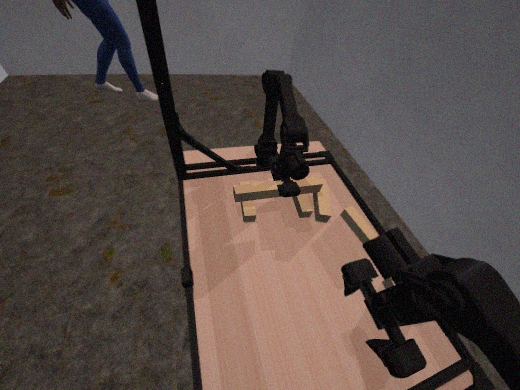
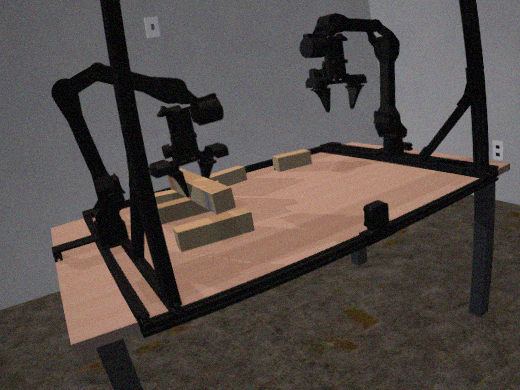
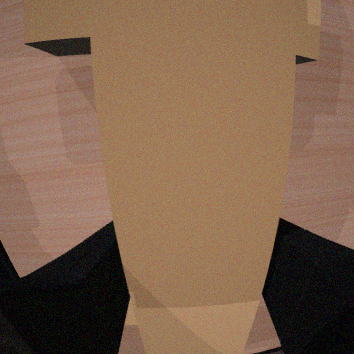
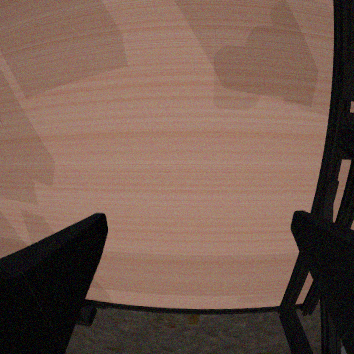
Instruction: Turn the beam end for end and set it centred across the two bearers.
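Seen in the pictures: left gripper, fingertip midpoint: (image 1: pixel 278 191) (image 3: pixel 188 214); right gripper, fingertip midpoint: (image 1: pixel 356 317) (image 2: pixel 340 110) (image 4: pixel 201 222); left arm's base, link origin: (image 1: pixel 262 162) (image 2: pixel 113 242); right arm's base, link origin: (image 2: pixel 394 154).
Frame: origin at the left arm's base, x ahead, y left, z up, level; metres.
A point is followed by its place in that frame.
Observation:
The long wooden beam (image 1: pixel 254 188) @[y -0.111, x 0.228, z 0.096 m] (image 2: pixel 208 191) @[y -0.154, x 0.203, z 0.095 m] (image 3: pixel 193 140) @[y 0.032, x 0.225, z 0.095 m] is held near its middle by my left gripper (image 1: pixel 289 189) (image 2: pixel 194 179) (image 3: pixel 188 214) @[y -0.009, x 0.227, z 0.058 m], which is shut on it. The beam lies crosswise over short wooden blocks at the far end of the table. One bearer (image 1: pixel 248 210) @[y -0.137, x 0.269, z 0.025 m] (image 2: pixel 213 228) @[y -0.148, x 0.200, z 0.012 m] is under one end, and a second bearer (image 1: pixel 306 205) @[y 0.093, x 0.289, z 0.025 m] (image 2: pixel 177 209) @[y 0.077, x 0.194, z 0.009 m] is under the other part. A third block (image 1: pixel 325 201) (image 2: pixel 229 175) lies close beside that one. I cannot tell whether the beam touches them. My right gripper (image 1: pixel 380 317) (image 2: pixel 340 104) @[y -0.017, x 0.688, z 0.180 m] (image 4: pixel 201 222) @[y -0.017, x 0.688, z 0.180 m] is open, empty and high above the other end of the table.
A loose block (image 1: pixel 360 222) (image 2: pixel 292 159) lies near the table's side rail. A black upright post (image 1: pixel 158 77) @[y -0.368, x 0.032, z 0.391 m] (image 2: pixel 123 116) @[y -0.374, x 0.018, z 0.292 m] with braces stands at a corner. A small black box (image 2: pixel 375 214) @[y -0.383, x 0.443, z 0.020 m] sits on the front rail. A person's legs (image 1: pixel 115 42) are on the floor beyond.

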